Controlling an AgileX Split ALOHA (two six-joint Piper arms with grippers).
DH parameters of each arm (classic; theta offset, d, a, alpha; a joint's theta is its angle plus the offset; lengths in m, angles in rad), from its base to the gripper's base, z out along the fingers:
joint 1: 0 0.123 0 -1.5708
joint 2: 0.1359 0 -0.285 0
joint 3: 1.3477 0 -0.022 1.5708
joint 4: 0 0.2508 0 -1.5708
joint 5: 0 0 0.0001 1.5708
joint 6: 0 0.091 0 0
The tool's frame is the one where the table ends.
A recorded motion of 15 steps. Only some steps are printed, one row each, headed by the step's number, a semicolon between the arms.
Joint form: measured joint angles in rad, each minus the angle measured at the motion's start. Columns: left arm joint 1, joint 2, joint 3, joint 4, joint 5, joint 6; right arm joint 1, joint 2, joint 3, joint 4, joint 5, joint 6.
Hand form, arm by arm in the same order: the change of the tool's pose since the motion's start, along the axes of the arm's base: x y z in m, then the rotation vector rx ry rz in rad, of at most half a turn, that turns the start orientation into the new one. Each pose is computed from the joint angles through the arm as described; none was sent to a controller.
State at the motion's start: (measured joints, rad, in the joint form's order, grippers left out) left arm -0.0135 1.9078 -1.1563 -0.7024 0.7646 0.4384; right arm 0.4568 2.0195 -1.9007 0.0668 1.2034 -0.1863
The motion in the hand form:
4: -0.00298 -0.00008 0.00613 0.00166 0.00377 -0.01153; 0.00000 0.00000 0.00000 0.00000 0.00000 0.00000
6: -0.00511 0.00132 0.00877 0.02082 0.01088 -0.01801; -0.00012 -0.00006 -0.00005 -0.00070 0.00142 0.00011
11: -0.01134 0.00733 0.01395 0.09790 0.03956 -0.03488; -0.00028 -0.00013 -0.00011 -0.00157 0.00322 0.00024
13: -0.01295 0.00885 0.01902 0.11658 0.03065 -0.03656; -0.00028 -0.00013 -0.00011 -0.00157 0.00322 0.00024
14: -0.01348 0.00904 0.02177 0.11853 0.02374 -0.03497; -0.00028 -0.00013 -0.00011 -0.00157 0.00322 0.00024
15: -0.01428 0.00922 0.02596 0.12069 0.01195 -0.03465; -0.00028 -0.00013 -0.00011 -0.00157 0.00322 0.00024
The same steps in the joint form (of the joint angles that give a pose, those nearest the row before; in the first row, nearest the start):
4: 0.0000 -0.0185 0.0000 0.0164 0.0223 -0.0114; 0.0000 0.0000 0.0000 0.0000 0.0000 0.0000
6: 0.0000 -0.0290 0.0000 0.0513 0.0325 -0.0337; 0.0000 0.0000 0.0000 0.0000 0.0016 0.0000
11: 0.0000 -0.0545 0.0000 0.1770 0.0607 -0.1111; 0.0000 0.0000 0.0000 0.0000 0.0036 0.0000
13: 0.0000 -0.0711 0.0000 0.2040 0.0633 -0.1263; 0.0000 0.0000 0.0000 0.0000 0.0036 0.0000
14: 0.0000 -0.0792 0.0000 0.2071 0.0633 -0.1294; 0.0000 0.0000 0.0000 0.0000 0.0036 0.0000
15: 0.0000 -0.0914 0.0000 0.2100 0.0633 -0.1307; 0.0000 0.0000 0.0000 0.0000 0.0036 0.0000

